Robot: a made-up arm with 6 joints. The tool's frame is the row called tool.
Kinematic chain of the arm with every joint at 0, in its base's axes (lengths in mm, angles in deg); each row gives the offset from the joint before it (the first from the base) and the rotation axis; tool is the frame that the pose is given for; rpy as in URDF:
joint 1: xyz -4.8 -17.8 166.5 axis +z
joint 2: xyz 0.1 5 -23.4 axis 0.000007 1 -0.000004
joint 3: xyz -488.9 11.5 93.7 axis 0.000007 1 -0.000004
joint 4: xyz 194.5 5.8 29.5 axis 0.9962 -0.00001 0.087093
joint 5: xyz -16.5 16.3 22 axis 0.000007 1 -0.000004
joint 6: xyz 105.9 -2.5 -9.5 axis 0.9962 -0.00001 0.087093
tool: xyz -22 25.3 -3 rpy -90 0 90
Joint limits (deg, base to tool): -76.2..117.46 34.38..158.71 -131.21..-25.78 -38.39..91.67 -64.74..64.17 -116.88..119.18
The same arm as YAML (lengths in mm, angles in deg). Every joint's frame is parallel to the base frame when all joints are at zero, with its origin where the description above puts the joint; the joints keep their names.
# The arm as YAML. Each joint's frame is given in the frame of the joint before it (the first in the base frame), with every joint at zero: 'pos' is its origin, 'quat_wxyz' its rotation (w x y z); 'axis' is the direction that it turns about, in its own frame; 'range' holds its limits. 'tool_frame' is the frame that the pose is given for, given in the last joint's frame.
length_unit: mm
angle_unit: deg
joints:
  - joint: joint 1
    pos: [-4.8, -17.8, 166.5]
    quat_wxyz: [1.0, 0.0, 0.0, 0.0]
    axis: "+z"
    range: [-76.2, 117.46]
  - joint: joint 2
    pos: [0.1, 5.0, -23.4]
    quat_wxyz: [1.0, 0.0, 0.0, 0.0]
    axis: "+y"
    range: [34.38, 158.71]
  - joint: joint 3
    pos: [-488.9, 11.5, 93.7]
    quat_wxyz: [1.0, 0.0, 0.0, 0.0]
    axis: "+y"
    range: [-131.21, -25.78]
  - joint: joint 4
    pos: [194.5, 5.8, 29.5]
    quat_wxyz: [1.0, 0.0, 0.0, 0.0]
    axis: [0.9962, 0.0, 0.0871]
    range: [-38.39, 91.67]
  - joint: joint 5
    pos: [-16.5, 16.3, 22.0]
    quat_wxyz: [1.0, 0.0, 0.0, 0.0]
    axis: "+y"
    range: [-64.74, 64.17]
  - joint: joint 6
    pos: [105.9, -2.5, -9.5]
    quat_wxyz: [1.0, 0.0, 0.0, 0.0]
    axis: [0.9962, 0.0, 0.0871]
    range: [-116.88, 119.18]
tool_frame:
  pos: [-22.0, 25.3, -3.0]
  quat_wxyz: [0.5, -0.5, -0.5, 0.5]

